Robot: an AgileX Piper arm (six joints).
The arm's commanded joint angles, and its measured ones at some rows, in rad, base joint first. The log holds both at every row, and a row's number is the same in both.
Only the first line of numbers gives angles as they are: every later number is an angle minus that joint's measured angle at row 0.
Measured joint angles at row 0:
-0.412 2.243 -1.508 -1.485 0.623 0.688
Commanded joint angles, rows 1 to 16:
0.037 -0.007 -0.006 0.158 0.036 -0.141
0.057 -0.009 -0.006 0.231 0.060 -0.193
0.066 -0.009 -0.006 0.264 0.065 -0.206
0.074 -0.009 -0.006 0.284 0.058 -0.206
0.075 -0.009 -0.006 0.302 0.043 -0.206
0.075 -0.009 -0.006 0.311 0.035 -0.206
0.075 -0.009 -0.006 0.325 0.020 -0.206
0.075 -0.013 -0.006 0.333 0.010 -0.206
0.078 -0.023 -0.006 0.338 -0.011 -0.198
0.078 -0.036 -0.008 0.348 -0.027 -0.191
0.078 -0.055 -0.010 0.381 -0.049 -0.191
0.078 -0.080 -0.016 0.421 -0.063 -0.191
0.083 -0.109 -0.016 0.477 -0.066 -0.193
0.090 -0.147 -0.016 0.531 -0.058 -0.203
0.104 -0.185 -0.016 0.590 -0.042 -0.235
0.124 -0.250 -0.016 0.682 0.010 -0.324
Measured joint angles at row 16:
0.106 -0.188 -0.009 0.594 -0.040 -0.245
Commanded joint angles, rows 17 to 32:
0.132 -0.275 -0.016 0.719 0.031 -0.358
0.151 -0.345 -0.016 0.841 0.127 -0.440
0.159 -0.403 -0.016 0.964 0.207 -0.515
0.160 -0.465 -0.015 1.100 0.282 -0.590
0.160 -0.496 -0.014 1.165 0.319 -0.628
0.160 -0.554 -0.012 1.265 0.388 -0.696
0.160 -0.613 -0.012 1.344 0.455 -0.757
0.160 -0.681 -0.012 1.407 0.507 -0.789
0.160 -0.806 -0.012 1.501 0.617 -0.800
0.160 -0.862 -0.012 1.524 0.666 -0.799
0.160 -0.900 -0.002 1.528 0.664 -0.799
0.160 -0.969 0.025 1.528 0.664 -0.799
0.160 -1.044 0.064 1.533 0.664 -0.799
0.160 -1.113 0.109 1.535 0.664 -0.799
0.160 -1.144 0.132 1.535 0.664 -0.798
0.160 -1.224 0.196 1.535 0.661 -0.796
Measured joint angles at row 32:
0.158 -1.136 0.127 1.531 0.585 -0.791
